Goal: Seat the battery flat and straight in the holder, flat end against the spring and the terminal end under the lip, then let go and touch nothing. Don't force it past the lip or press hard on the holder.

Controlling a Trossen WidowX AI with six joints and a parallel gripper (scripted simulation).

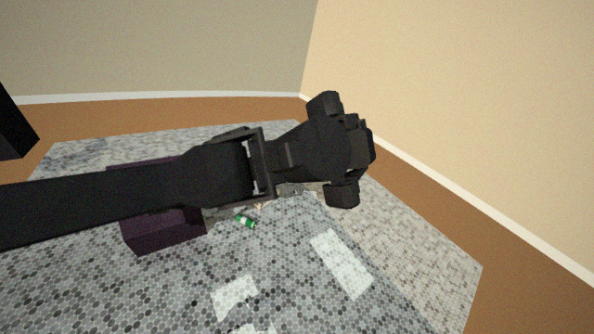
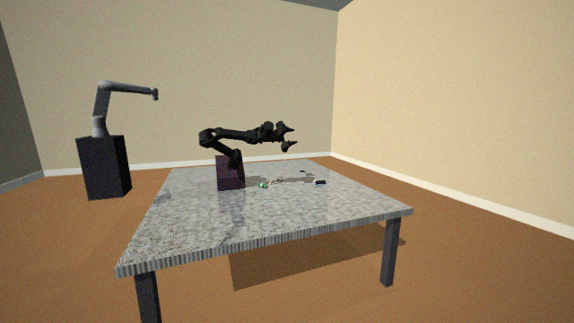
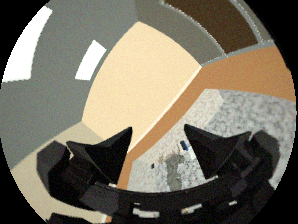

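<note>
My gripper tip is now 34 cm above the battery, 17 cm past it and 15 cm to the right of it. Also, from my gripper tip: remote battery door: 43 cm to the left, 35 cm below, 24 cm ahead.
</note>
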